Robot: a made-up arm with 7 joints.
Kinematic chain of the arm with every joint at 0, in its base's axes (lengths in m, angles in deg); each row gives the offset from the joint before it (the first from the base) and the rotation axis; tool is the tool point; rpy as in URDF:
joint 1: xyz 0 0 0.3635 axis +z
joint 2: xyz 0 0 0 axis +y
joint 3: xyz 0 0 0.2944 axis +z
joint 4: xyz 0.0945 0 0 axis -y
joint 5: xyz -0.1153 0 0.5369 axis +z
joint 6: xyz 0 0 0 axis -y
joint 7: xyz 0.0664 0 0 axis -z
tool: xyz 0 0 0 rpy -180 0 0
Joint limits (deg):
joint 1: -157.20..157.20
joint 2: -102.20..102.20
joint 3: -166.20..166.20
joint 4: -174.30..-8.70
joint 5: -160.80..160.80
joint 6: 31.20..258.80
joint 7: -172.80..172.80
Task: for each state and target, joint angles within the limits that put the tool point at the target. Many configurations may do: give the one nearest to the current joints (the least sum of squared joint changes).
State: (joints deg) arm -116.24 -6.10 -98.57 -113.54 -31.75 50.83 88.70
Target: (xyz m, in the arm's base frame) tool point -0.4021 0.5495 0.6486
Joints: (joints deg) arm -124.38 2.96 -108.56 -99.63 -32.55 47.90 88.70
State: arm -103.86 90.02 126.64 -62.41 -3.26 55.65 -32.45
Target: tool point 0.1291 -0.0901 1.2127
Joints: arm -100.53 47.32 166.18 -64.83 -1.19 61.67 -32.45
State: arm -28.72 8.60 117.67 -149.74 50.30 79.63 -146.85
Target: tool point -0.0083 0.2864 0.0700
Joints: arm -27.44 -4.09 120.76 -170.80 50.20 79.40 -146.85
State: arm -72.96 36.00 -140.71 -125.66 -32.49 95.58 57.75
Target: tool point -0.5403 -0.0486 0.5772
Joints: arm -50.95 48.86 -128.92 -139.59 -32.70 94.33 57.75
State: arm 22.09 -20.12 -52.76 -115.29 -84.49 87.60 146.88
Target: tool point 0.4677 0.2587 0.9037
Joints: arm 49.08 -25.21 -15.17 -102.64 -84.46 91.24 146.88
